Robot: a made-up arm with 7 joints. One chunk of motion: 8 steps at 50 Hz.
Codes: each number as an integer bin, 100 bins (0 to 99) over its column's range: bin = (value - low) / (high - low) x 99, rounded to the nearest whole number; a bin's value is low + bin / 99 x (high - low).
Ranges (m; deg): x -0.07..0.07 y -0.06..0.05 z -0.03..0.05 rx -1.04..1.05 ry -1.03..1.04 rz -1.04..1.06
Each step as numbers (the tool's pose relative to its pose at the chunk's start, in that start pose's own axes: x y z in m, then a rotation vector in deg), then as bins.
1 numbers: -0.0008 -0.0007 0.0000 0.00 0.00 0.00
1 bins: 49 53 37 49 49 49
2 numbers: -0.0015 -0.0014 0.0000 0.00 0.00 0.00
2 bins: 48 53 37 49 49 49
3 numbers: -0.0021 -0.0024 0.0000 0.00 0.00 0.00
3 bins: 48 52 37 49 49 49
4 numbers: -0.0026 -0.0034 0.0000 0.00 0.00 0.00
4 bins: 48 51 37 49 49 49
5 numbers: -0.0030 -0.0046 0.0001 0.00 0.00 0.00
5 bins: 47 50 37 49 49 49
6 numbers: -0.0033 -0.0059 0.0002 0.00 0.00 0.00
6 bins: 47 49 37 49 49 49
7 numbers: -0.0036 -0.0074 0.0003 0.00 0.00 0.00
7 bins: 47 47 37 49 49 49
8 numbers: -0.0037 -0.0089 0.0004 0.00 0.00 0.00
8 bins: 47 46 38 49 49 49
